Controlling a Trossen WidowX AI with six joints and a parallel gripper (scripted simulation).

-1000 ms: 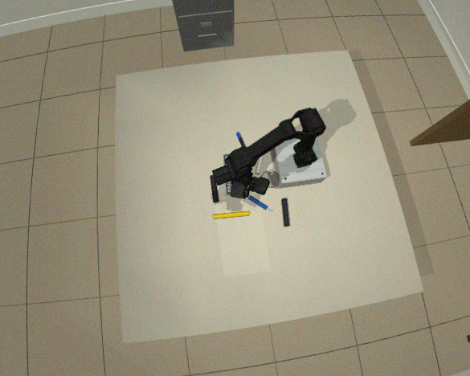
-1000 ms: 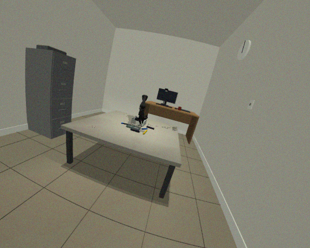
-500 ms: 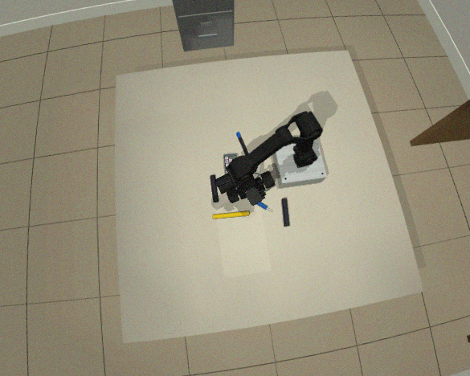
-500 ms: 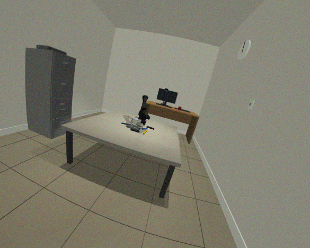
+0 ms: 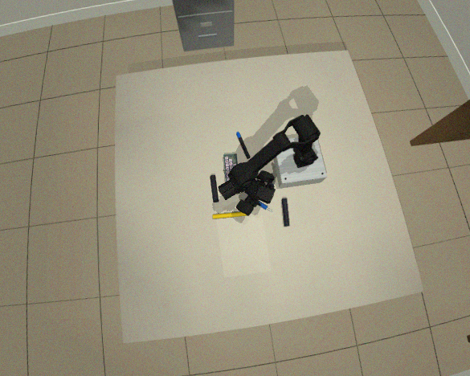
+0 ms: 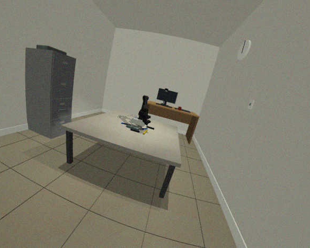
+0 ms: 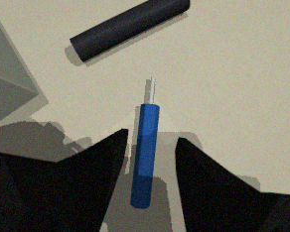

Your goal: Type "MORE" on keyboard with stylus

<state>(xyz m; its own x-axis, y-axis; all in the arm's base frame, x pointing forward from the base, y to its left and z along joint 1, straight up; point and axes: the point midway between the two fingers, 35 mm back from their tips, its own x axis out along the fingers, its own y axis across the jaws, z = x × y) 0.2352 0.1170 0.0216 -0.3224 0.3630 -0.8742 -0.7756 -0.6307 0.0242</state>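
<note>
My gripper tip is now 10 mm past the stylus, 10 mm to the right of it and 60 mm above it. The rest, counted from my gripper tip: grey stylus tip (30 mm behind, 40 mm to the left, 60 mm below); then white cylinder (50 mm behind, 180 mm to the right, 60 mm below); then yellow pencil (140 mm ahead, 10 mm to the left, 60 mm below).
</note>
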